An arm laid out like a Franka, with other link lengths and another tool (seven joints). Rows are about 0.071 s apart.
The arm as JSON. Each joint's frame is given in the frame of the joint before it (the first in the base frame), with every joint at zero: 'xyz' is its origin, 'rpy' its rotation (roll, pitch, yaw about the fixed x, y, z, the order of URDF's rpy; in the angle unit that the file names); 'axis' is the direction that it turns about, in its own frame. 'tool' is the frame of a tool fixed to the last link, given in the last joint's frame.
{
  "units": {
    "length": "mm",
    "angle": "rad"
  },
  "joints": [
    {
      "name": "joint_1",
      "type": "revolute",
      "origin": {
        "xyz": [
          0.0,
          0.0,
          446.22
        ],
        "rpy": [
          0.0,
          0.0,
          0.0
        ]
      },
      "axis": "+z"
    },
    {
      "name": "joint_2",
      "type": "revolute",
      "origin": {
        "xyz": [
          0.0,
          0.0,
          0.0
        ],
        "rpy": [
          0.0,
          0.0,
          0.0
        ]
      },
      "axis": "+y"
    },
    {
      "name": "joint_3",
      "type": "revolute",
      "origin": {
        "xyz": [
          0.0,
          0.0,
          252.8
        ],
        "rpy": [
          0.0,
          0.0,
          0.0
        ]
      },
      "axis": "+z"
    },
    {
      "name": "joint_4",
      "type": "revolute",
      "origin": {
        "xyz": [
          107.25,
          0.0,
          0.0
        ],
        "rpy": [
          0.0,
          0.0,
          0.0
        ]
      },
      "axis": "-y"
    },
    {
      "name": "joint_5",
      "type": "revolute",
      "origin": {
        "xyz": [
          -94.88,
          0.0,
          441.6
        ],
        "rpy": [
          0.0,
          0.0,
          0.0
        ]
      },
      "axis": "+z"
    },
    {
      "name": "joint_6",
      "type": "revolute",
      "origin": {
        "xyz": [
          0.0,
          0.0,
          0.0
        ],
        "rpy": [
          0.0,
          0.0,
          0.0
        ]
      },
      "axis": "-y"
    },
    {
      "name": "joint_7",
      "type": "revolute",
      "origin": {
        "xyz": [
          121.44,
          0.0,
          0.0
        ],
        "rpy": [
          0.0,
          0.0,
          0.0
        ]
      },
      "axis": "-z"
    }
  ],
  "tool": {
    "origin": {
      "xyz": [
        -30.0,
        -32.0,
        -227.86
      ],
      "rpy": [
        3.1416,
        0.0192,
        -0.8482
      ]
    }
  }
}
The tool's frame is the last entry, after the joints.
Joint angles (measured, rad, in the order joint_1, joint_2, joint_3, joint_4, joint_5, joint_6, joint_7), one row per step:
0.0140 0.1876 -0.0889 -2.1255 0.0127 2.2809 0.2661
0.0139 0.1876 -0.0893 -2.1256 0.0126 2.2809 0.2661
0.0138 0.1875 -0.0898 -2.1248 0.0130 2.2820 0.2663
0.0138 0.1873 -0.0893 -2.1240 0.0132 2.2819 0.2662
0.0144 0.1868 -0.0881 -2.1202 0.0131 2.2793 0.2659
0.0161 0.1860 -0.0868 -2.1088 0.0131 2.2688 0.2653
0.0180 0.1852 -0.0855 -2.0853 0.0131 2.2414 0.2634
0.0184 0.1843 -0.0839 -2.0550 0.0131 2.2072 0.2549
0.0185 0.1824 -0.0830 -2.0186 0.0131 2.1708 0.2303
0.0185 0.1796 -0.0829 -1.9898 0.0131 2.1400 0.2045
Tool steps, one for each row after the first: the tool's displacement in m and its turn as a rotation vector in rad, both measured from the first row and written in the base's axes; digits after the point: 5 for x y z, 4 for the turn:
-0.00008 -0.00033 -0.00004 -0.0001 0.0001 -0.0004
0.00051 -0.00070 0.00048 -0.0001 -0.0019 -0.0015
0.00094 -0.00038 0.00096 0.0001 -0.0028 -0.0010
0.00232 0.00070 0.00283 0.0002 -0.0045 0.0012
0.00548 0.00249 0.00784 0.0005 -0.0062 0.0049
0.01010 0.00438 0.01733 0.0013 -0.0031 0.0102
0.01592 0.00528 0.02975 0.0025 -0.0001 0.0209
0.02385 0.00488 0.04581 0.0037 -0.0019 0.0469
0.02957 0.00394 0.05939 0.0049 -0.0027 0.0731

